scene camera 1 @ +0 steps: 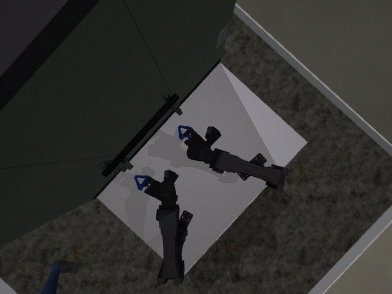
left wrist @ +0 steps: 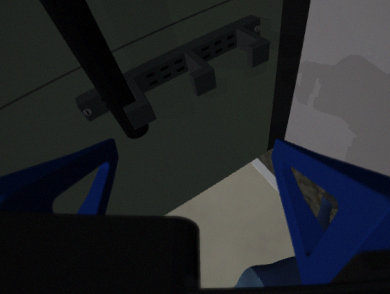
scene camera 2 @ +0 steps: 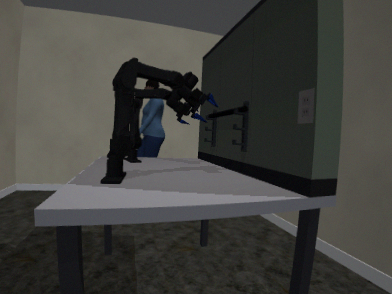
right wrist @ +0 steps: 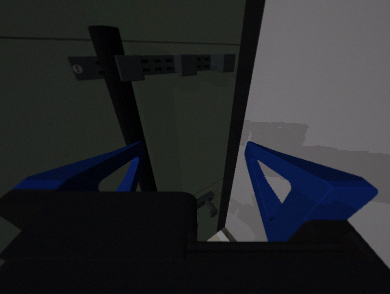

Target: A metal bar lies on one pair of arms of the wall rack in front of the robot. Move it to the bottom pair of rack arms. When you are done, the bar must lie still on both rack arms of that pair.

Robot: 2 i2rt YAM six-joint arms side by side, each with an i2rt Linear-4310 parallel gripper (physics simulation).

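The dark metal bar (scene camera 1: 142,134) (scene camera 2: 227,113) (left wrist: 92,55) (right wrist: 125,110) lies across the top pair of arms of the wall rack (scene camera 2: 245,131) (left wrist: 170,66). Each rack side carries three arms; the bottom arms show in scene camera 2, and a bottom arm (left wrist: 257,54) (right wrist: 226,62) shows in each wrist view. My left gripper (scene camera 1: 138,180) (left wrist: 195,147) is open and empty, off the wall near the bar's lower-left end in scene camera 1; one finger is hidden in scene camera 2. My right gripper (scene camera 1: 181,130) (scene camera 2: 212,114) (right wrist: 194,147) is open and empty, near the bar's upper-right end, apart from it.
The green wall panel (scene camera 2: 280,100) rises along the back edge of the white table (scene camera 1: 240,115) (scene camera 2: 150,187). A wall outlet (scene camera 2: 306,106) is on the panel. A person in blue (scene camera 2: 153,120) stands beyond the table. Both arms reach over the table toward the rack.
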